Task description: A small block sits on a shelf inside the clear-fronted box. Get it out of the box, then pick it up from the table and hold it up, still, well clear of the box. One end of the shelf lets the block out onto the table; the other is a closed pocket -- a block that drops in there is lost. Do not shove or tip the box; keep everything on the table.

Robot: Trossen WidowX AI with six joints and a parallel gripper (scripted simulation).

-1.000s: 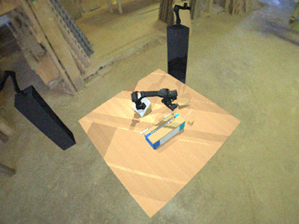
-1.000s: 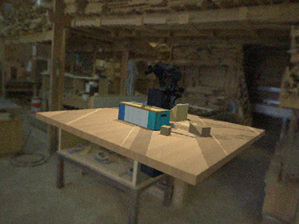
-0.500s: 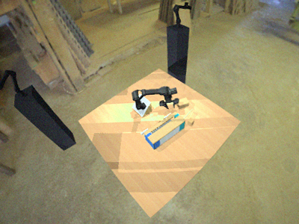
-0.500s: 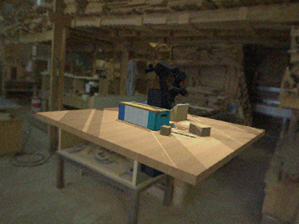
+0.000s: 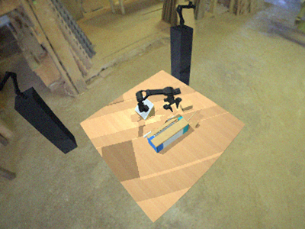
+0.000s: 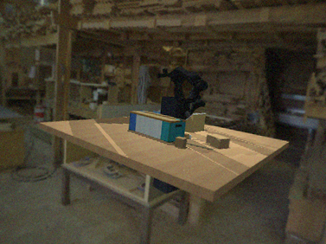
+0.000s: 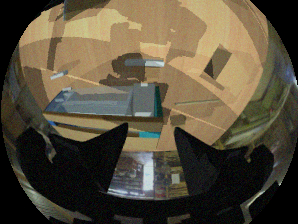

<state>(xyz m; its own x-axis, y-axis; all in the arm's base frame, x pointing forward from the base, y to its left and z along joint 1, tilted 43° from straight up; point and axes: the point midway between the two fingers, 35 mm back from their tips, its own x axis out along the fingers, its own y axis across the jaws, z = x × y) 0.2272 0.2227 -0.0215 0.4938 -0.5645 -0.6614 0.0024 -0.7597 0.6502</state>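
My gripper tip is now 2 cm past the small tan block and 15 cm above it. Also, from my gripper tip: larger tan block 6 cm behind, 21 cm to the left, 14 cm below; box 7 cm ahead, 16 cm to the right, 10 cm below.
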